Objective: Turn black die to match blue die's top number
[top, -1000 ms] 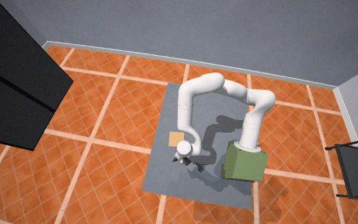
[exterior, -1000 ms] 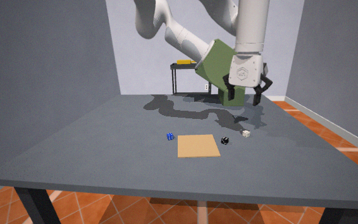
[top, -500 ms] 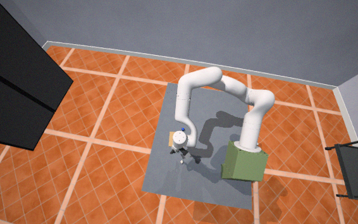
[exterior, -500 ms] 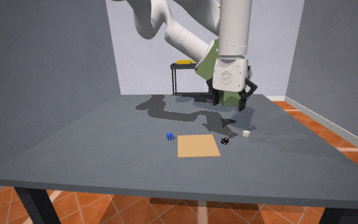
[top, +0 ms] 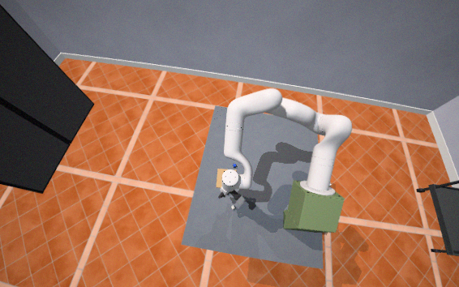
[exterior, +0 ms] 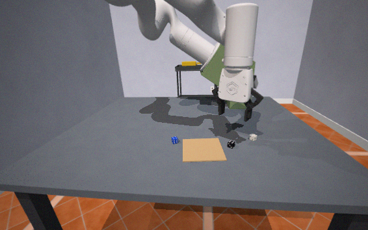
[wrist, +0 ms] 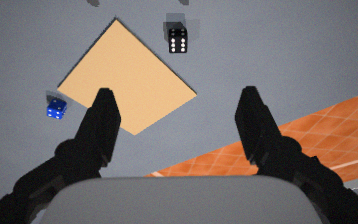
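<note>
Now: the black die 11 cm below my hand. From my hand the other things lie so: tan mat: 1 cm ahead, 11 cm to the right, 12 cm below; white die: 4 cm behind, 10 cm to the left, 11 cm below; blue die: 4 cm behind, 21 cm to the right, 11 cm below.
</note>
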